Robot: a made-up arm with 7 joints. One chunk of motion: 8 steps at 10 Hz.
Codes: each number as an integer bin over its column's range. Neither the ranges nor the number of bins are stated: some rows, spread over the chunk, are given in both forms.
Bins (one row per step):
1: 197 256 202 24 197 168
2: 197 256 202 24 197 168
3: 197 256 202 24 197 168
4: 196 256 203 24 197 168
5: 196 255 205 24 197 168
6: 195 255 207 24 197 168
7: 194 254 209 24 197 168
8: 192 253 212 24 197 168
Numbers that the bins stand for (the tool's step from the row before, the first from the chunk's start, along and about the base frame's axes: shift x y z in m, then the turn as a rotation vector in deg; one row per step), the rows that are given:
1: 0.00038 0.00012 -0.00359 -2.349 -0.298 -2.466
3: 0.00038 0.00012 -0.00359 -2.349 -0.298 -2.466
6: 0.00005 -0.00012 -0.00278 -2.349 -0.298 -2.466
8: -0.00044 -0.00061 -0.00198 -2.349 -0.298 -2.466
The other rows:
2: 0.00038 0.00012 -0.00359 -2.349 -0.298 -2.466
4: 0.00022 0.00012 -0.00342 -2.349 -0.298 -2.466
5: 0.00022 -0.00012 -0.00310 -2.349 -0.298 -2.466
7: -0.00011 -0.00036 -0.00246 -2.349 -0.298 -2.466

